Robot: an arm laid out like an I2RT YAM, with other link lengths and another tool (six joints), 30 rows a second.
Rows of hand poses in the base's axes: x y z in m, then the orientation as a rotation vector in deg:
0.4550 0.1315 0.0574 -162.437 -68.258 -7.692
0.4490 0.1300 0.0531 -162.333 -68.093 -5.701
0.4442 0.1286 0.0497 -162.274 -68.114 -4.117
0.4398 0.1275 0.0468 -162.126 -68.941 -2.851
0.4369 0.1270 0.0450 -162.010 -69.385 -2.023
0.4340 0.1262 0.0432 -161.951 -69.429 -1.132
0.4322 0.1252 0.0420 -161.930 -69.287 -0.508
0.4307 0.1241 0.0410 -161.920 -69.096 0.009
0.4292 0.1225 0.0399 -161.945 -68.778 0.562
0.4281 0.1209 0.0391 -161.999 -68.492 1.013
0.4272 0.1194 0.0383 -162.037 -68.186 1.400
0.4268 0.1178 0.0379 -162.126 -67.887 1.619
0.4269 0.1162 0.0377 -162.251 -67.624 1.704
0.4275 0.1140 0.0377 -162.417 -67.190 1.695
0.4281 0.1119 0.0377 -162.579 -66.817 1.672
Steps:
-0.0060 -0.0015 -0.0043 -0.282 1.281 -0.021
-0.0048 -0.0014 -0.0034 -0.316 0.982 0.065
-0.0044 -0.0011 -0.0029 -0.472 0.677 0.557
-0.0029 -0.0005 -0.0018 -0.263 0.463 0.312
-0.0029 -0.0008 -0.0018 -0.187 0.548 0.061
-0.0018 -0.0010 -0.0012 -0.088 0.406 -0.066
-0.0015 -0.0011 -0.0010 -0.055 0.346 -0.100
-0.0015 -0.0016 -0.0011 -0.051 0.377 -0.184
-0.0011 -0.0016 -0.0008 -0.063 0.299 -0.175
-0.0009 -0.0015 -0.0008 -0.027 0.270 -0.185
-0.0004 -0.0016 -0.0004 -0.030 0.150 -0.197
0.0001 -0.0016 -0.0002 -0.039 0.051 -0.187
0.0006 -0.0022 0.0000 0.007 0.009 -0.303
0.0006 -0.0021 0.0000 -0.007 -0.009 -0.265

